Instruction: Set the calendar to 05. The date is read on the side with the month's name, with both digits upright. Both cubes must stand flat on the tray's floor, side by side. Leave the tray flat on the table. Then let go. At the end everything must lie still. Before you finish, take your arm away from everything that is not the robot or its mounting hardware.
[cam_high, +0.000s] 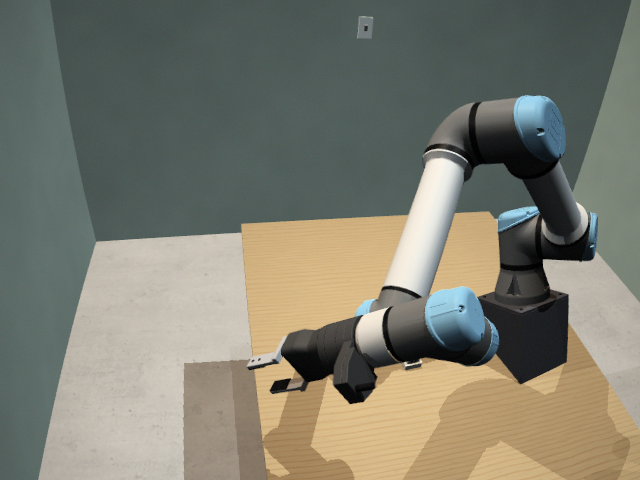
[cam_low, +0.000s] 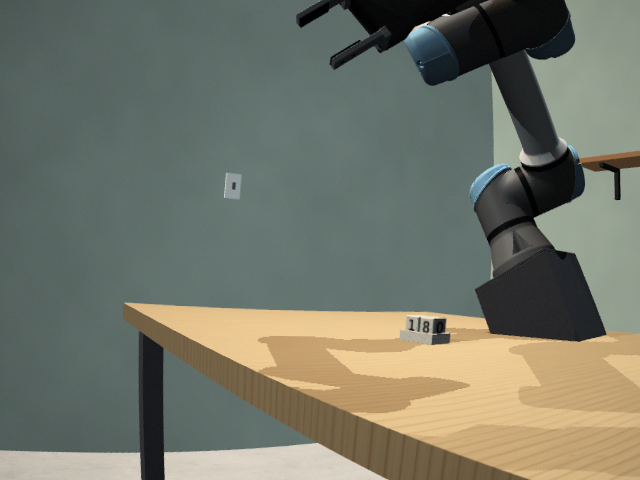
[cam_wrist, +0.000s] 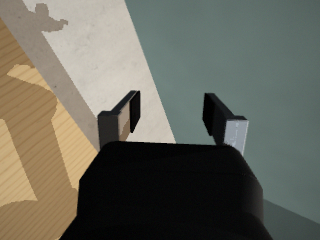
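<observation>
The small calendar tray lies 36 cm behind my hand, 33 cm below it and 28 cm to the right of it.
</observation>
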